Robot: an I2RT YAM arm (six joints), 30 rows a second.
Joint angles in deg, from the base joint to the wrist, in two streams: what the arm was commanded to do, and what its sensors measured. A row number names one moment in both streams.
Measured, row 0:
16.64 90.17 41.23 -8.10 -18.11 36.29
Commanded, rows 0 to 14:
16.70 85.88 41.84 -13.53 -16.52 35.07
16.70 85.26 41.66 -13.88 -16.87 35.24
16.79 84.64 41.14 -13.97 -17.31 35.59
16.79 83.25 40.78 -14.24 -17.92 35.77
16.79 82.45 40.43 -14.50 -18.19 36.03
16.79 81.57 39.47 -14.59 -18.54 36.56
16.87 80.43 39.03 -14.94 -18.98 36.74
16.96 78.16 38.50 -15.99 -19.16 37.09
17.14 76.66 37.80 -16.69 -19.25 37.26
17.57 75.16 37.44 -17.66 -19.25 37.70
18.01 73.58 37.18 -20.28 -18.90 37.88
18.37 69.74 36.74 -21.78 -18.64 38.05
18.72 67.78 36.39 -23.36 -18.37 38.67
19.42 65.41 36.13 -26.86 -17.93 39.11
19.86 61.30 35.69 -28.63 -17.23 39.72
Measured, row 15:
18.87 69.36 36.42 -20.32 -19.18 37.95
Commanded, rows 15 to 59:
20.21 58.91 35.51 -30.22 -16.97 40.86
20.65 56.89 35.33 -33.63 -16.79 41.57
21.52 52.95 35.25 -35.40 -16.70 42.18
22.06 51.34 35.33 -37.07 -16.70 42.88
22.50 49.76 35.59 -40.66 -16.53 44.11
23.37 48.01 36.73 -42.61 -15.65 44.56
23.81 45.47 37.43 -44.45 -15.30 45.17
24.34 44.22 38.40 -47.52 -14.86 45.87
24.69 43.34 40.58 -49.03 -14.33 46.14
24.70 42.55 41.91 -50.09 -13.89 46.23
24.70 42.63 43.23 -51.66 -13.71 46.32
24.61 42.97 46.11 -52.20 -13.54 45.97
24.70 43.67 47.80 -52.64 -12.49 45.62
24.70 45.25 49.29 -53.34 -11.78 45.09
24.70 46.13 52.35 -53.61 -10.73 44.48
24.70 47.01 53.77 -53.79 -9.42 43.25
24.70 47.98 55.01 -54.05 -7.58 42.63
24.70 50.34 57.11 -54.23 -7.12 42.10
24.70 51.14 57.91 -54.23 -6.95 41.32
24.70 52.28 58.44 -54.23 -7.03 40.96
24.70 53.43 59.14 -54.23 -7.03 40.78
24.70 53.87 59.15 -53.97 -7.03 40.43
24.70 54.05 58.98 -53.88 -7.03 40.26
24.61 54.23 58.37 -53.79 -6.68 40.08
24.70 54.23 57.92 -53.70 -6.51 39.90
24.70 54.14 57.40 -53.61 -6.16 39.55
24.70 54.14 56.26 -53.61 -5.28 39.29
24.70 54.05 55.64 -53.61 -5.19 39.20
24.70 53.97 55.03 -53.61 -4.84 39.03
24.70 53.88 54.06 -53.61 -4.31 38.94
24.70 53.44 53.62 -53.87 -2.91 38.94
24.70 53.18 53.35 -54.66 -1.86 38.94
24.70 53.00 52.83 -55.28 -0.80 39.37
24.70 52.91 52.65 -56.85 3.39 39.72
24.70 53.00 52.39 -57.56 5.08 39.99
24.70 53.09 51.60 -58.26 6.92 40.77
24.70 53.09 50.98 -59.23 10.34 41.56
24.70 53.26 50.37 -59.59 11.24 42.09
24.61 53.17 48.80 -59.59 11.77 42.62
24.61 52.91 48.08 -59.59 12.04 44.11
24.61 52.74 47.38 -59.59 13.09 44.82
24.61 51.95 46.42 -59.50 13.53 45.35
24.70 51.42 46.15 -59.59 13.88 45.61
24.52 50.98 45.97 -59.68 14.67 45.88
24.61 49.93 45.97 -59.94 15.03 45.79
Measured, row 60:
24.60 52.84 45.93 -59.27 10.13 43.77
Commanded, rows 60 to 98:
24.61 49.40 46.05 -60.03 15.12 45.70
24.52 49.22 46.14 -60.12 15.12 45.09
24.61 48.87 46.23 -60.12 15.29 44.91
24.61 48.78 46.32 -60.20 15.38 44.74
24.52 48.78 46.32 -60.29 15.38 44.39
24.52 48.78 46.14 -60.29 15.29 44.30
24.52 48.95 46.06 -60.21 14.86 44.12
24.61 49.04 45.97 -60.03 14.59 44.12
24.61 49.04 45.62 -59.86 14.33 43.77
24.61 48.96 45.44 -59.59 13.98 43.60
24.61 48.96 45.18 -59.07 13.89 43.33
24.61 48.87 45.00 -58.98 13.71 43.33
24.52 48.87 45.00 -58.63 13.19 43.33
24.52 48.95 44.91 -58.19 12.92 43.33
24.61 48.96 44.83 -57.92 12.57 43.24
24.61 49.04 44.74 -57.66 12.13 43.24
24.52 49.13 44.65 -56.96 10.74 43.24
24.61 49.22 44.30 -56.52 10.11 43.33
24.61 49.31 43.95 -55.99 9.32 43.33
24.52 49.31 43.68 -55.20 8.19 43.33
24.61 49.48 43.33 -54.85 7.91 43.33
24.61 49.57 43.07 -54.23 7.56 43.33
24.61 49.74 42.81 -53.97 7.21 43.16
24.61 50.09 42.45 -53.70 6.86 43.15
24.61 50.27 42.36 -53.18 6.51 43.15
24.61 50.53 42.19 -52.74 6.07 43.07
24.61 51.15 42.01 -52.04 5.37 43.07
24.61 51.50 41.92 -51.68 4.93 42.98
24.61 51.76 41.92 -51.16 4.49 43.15
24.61 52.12 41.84 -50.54 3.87 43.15
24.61 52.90 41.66 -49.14 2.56 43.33
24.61 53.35 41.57 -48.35 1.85 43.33
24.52 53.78 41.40 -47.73 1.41 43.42
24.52 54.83 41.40 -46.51 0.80 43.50
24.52 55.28 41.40 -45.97 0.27 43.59
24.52 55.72 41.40 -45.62 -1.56 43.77
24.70 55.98 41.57 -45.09 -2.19 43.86
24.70 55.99 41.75 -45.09 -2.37 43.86
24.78 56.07 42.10 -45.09 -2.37 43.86
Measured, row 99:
24.60 56.21 41.45 -48.14 0.23 43.72
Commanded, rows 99 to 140:
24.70 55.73 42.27 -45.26 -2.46 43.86
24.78 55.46 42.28 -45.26 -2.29 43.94
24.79 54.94 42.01 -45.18 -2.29 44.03
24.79 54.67 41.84 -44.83 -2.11 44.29
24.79 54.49 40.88 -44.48 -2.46 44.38
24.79 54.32 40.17 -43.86 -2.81 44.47
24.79 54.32 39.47 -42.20 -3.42 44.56
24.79 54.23 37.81 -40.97 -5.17 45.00
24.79 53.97 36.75 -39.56 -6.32 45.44
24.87 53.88 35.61 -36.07 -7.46 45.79
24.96 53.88 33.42 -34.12 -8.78 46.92
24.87 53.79 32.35 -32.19 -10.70 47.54
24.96 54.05 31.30 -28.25 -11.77 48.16
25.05 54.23 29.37 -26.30 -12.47 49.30
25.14 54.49 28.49 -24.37 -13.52 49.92
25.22 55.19 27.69 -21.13 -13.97 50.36
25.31 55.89 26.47 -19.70 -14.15 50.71
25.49 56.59 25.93 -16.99 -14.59 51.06
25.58 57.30 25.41 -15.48 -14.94 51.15
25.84 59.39 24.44 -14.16 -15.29 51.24
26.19 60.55 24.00 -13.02 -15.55 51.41
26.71 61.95 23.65 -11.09 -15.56 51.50
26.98 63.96 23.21 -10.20 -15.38 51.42
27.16 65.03 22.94 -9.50 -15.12 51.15
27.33 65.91 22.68 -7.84 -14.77 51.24
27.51 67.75 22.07 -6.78 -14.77 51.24
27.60 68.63 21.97 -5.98 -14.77 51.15
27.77 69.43 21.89 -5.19 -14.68 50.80
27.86 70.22 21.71 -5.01 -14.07 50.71
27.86 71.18 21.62 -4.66 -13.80 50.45
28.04 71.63 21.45 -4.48 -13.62 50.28
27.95 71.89 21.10 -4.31 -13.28 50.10
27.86 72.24 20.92 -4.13 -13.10 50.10
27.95 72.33 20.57 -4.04 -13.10 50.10
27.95 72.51 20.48 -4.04 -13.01 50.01
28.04 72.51 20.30 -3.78 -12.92 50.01
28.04 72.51 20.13 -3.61 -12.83 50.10
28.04 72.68 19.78 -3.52 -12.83 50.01
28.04 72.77 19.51 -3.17 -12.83 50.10
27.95 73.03 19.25 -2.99 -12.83 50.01
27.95 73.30 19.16 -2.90 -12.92 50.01
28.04 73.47 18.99 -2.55 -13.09 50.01
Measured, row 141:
27.66 71.40 21.10 -1.37 -16.25 51.24
